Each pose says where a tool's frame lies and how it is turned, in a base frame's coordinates. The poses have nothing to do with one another.
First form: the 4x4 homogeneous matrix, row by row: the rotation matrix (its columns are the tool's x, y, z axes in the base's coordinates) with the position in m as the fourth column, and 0 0 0 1 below. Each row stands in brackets.
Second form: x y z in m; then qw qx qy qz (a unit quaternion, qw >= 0). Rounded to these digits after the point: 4 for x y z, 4 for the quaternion. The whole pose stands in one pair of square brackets.
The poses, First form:
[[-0.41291, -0.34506, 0.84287, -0.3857], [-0.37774, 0.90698, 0.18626, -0.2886], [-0.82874, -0.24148, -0.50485, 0.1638], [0, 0, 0, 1]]
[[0.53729, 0.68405, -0.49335, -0.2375], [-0.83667, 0.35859, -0.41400, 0.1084], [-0.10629, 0.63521, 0.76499, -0.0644], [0, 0, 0, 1]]
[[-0.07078, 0.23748, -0.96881, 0.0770], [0.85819, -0.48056, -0.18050, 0.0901], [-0.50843, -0.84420, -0.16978, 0.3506], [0, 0, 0, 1]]
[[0.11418, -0.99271, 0.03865, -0.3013], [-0.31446, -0.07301, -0.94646, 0.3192], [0.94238, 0.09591, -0.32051, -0.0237], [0, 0, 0, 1]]
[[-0.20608, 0.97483, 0.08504, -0.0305], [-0.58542, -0.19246, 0.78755, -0.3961], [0.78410, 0.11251, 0.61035, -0.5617], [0, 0, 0, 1]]
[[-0.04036, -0.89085, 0.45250, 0.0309], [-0.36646, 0.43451, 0.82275, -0.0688], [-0.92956, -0.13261, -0.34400, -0.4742], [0, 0, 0, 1]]
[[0.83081, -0.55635, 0.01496, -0.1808], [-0.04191, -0.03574, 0.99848, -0.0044], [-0.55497, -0.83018, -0.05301, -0.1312], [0, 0, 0, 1]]
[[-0.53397, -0.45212, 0.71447, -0.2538], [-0.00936, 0.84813, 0.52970, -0.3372], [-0.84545, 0.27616, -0.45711, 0.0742], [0, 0, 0, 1]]
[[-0.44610, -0.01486, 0.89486, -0.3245], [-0.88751, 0.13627, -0.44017, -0.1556], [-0.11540, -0.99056, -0.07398, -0.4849], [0, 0, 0, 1]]
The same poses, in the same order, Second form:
[-0.3857, -0.2886, 0.1638, 0.4973, -0.2150, 0.8403, -0.0164]
[-0.2375, 0.1084, -0.0644, 0.8156, 0.3216, -0.1186, -0.4661]
[0.0770, 0.0901, 0.3506, 0.2640, -0.6284, -0.4359, 0.5877]
[-0.3013, 0.3192, -0.0237, 0.4245, 0.6139, -0.5323, 0.3995]
[-0.0305, -0.3961, -0.5617, 0.5504, -0.3066, -0.3175, -0.7087]
[0.0309, -0.0688, -0.4742, 0.5124, -0.4661, 0.6743, 0.2559]
[-0.1808, -0.0044, -0.1312, 0.6599, -0.6927, 0.2159, 0.1949]
[-0.2538, -0.3372, 0.0742, 0.4629, -0.1369, 0.8425, 0.2391]
[-0.3245, -0.1556, -0.4849, 0.3925, -0.3506, 0.6435, -0.5558]

